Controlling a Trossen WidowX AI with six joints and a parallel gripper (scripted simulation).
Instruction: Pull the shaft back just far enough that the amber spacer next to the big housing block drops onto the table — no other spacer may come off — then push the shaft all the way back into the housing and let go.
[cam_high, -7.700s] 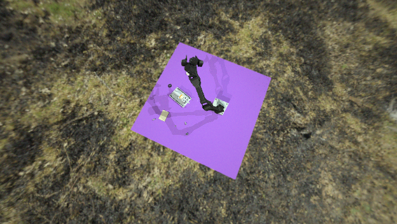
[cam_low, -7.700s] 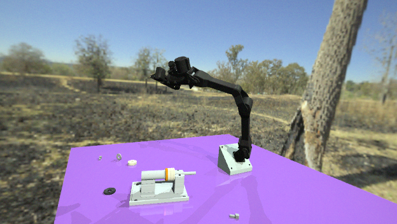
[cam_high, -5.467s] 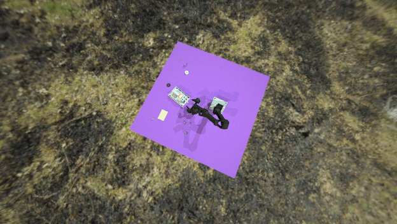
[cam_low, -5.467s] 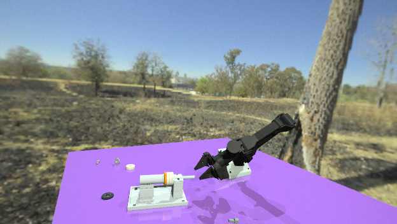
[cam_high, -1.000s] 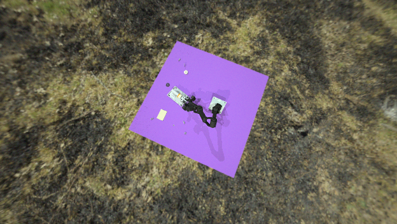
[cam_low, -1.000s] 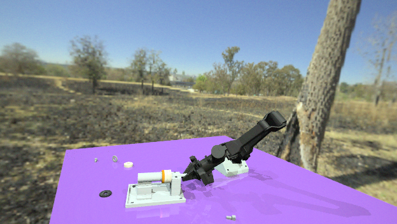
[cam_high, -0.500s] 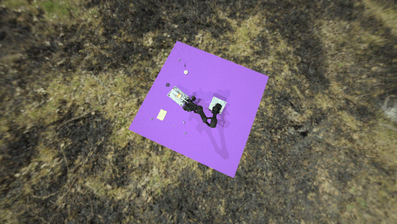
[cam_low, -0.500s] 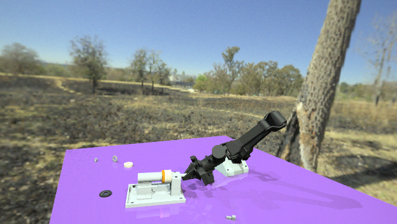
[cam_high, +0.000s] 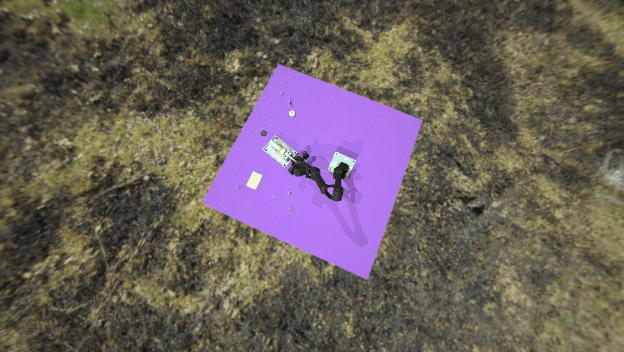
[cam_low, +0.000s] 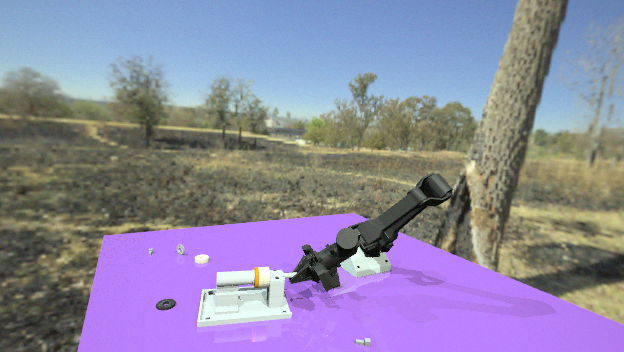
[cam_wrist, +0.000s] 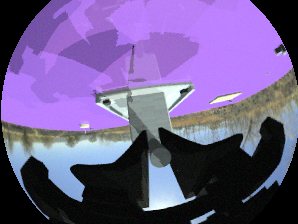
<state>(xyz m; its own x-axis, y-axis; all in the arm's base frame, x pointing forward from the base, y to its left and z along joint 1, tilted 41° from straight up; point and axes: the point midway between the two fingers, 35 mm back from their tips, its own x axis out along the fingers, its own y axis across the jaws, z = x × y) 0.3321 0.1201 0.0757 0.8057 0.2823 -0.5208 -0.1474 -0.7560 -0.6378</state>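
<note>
The steel shaft lies 50 mm ahead of my gripper tip, 20 mm above it and 10 mm to the right of it. The rest, counted from my gripper tip: black ring 310 mm ahead, 80 mm to the right, 60 mm below; amber spacer 90 mm ahead, 20 mm above, 10 mm to the right; pale yellow card 270 mm to the left, 160 mm ahead, 60 mm below.
</note>
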